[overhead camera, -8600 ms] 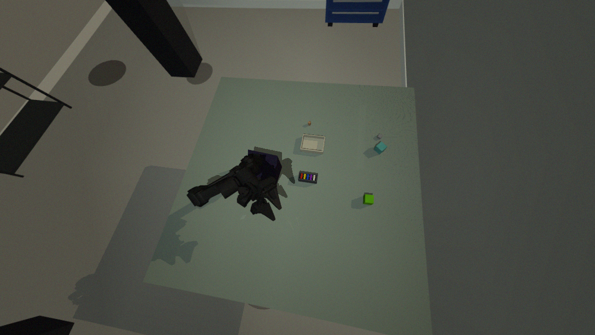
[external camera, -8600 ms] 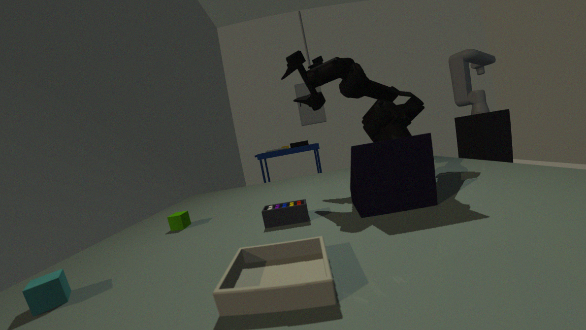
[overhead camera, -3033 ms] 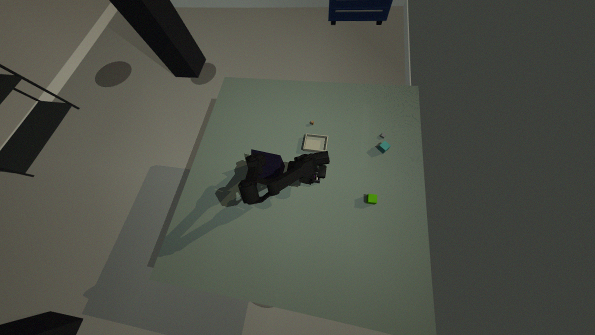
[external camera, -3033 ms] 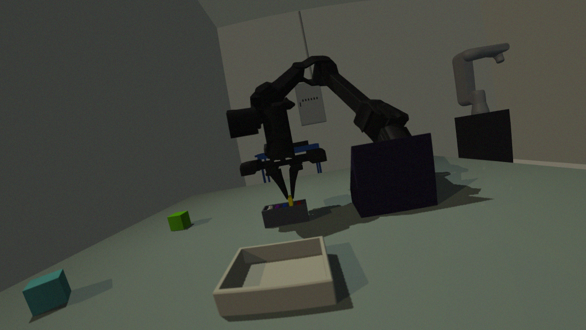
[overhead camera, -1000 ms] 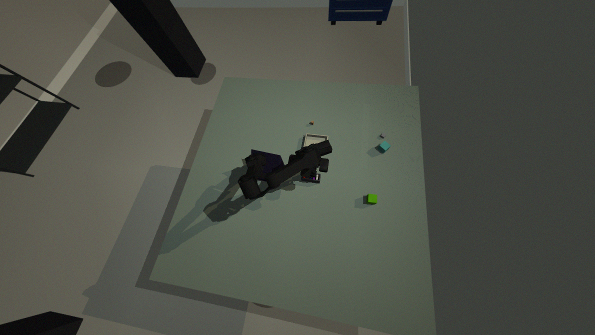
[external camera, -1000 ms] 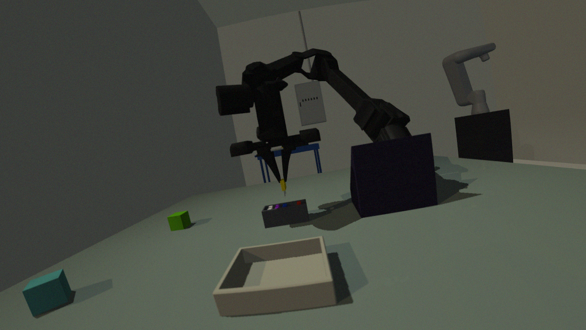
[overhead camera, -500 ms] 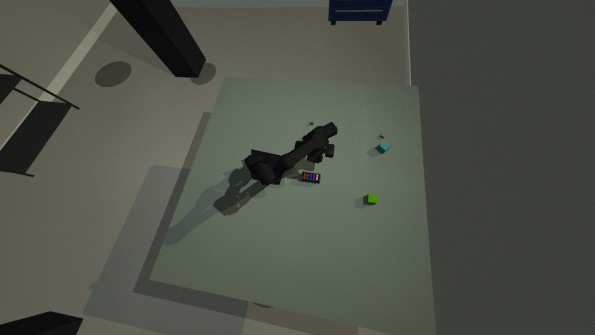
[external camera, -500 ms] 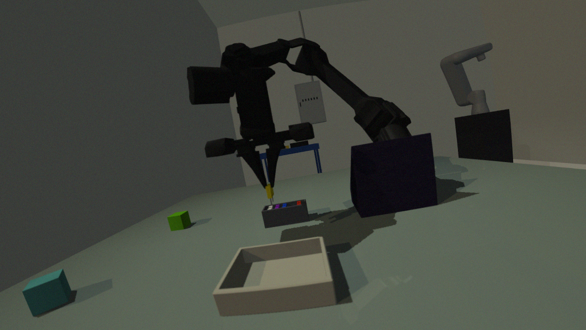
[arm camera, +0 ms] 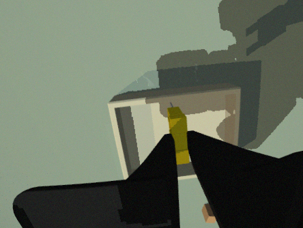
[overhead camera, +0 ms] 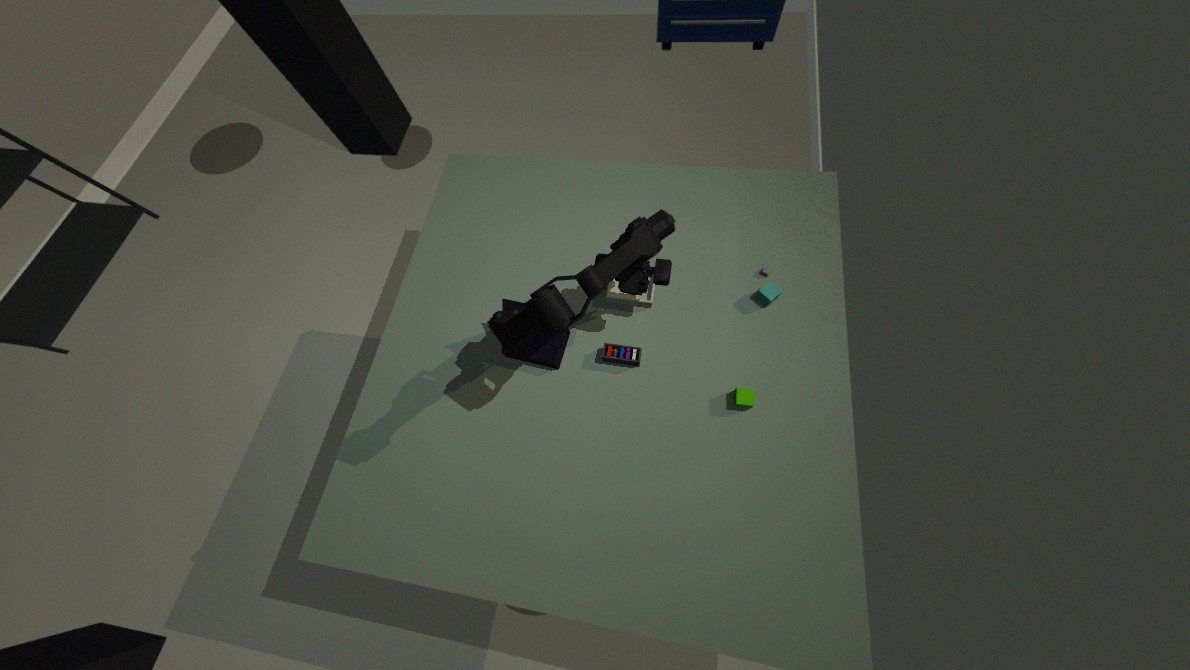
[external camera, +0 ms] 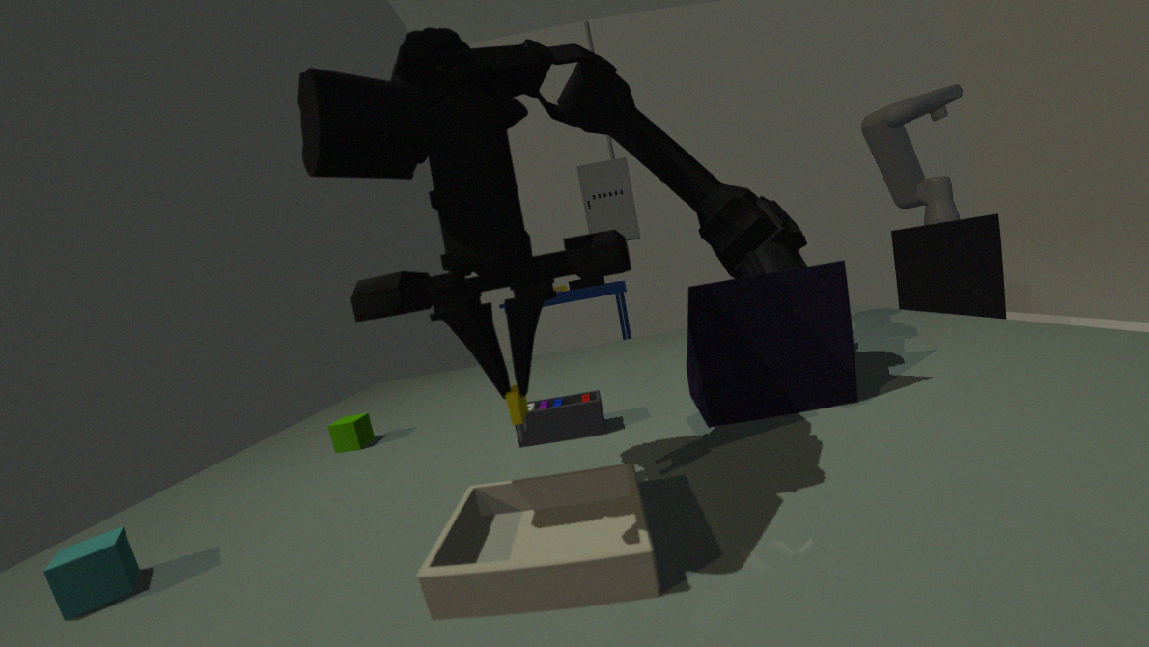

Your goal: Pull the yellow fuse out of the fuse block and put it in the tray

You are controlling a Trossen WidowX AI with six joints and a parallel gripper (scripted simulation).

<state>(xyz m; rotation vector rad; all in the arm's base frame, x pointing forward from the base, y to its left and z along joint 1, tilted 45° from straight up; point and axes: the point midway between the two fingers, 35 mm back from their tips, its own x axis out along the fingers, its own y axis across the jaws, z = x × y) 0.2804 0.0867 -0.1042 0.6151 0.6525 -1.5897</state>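
My gripper tip is 10 cm above the tray, 4 cm to the right of it and 1 cm past it. The rest, counted from my gripper tip: yellow fuse: 1 cm below.
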